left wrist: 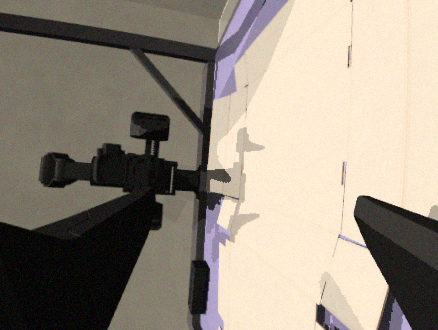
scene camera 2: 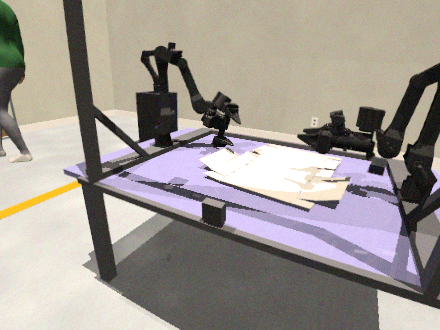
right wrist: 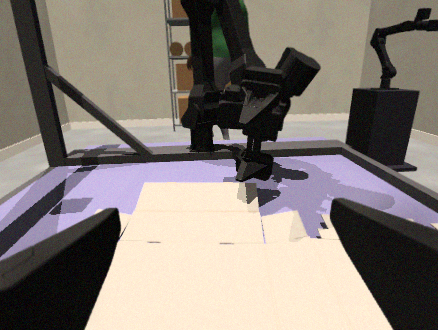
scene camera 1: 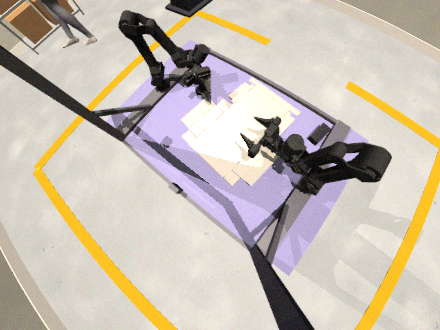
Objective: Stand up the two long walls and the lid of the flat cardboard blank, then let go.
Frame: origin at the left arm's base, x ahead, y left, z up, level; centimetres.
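Where they show: left gripper, fingertip midpoint: [left wrist: 256,201] [scene camera 2: 236,135] [right wrist: 240,154] [scene camera 1: 209,97]; right gripper, fingertip midpoint: [left wrist: 145,165] [scene camera 2: 300,133] [right wrist: 227,213] [scene camera 1: 247,125]; left arm's base at its link origin: [scene camera 2: 162,145] [right wrist: 202,148] [scene camera 1: 162,87]; right arm's base at its link origin: [left wrist: 197,181] [scene camera 2: 413,198] [scene camera 1: 307,185].
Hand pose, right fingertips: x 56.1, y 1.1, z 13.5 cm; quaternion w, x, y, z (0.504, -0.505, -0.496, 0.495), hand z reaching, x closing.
Each offset is from my right fingertips to the top centre of the thing. Level surfaces: height alone.
The cream cardboard blank [scene camera 1: 235,120] [scene camera 2: 270,170] [left wrist: 300,125] [right wrist: 225,285] lies spread out on the table, its panels flat or nearly flat; which panel is the lid I cannot tell. The end panel {dx -28.6, dy -1.9, dz -11.8 cm} [right wrist: 200,197] nearest the left arm lies flat in the right wrist view. My left gripper [scene camera 1: 206,90] [scene camera 2: 233,132] [right wrist: 240,154] is open and empty, low at the blank's edge on the left arm's side, one finger below the other. My right gripper [scene camera 1: 249,127] [scene camera 2: 306,140] [right wrist: 227,213] is open and empty, level above the blank's opposite part, pointing toward the left arm.
The purple table top {dz -15.4 cm} [scene camera 1: 175,105] [scene camera 2: 240,215] has a dark frame around it. A small black block {dx +27.4, dy +24.3, dz -11.8 cm} [scene camera 1: 319,133] [scene camera 2: 376,166] [left wrist: 199,287] lies near the right arm; another black block {dx -10.4, dy -38.0, dz -9.6 cm} [scene camera 1: 176,188] [scene camera 2: 214,212] is on the front edge. Dark posts rise from the frame.
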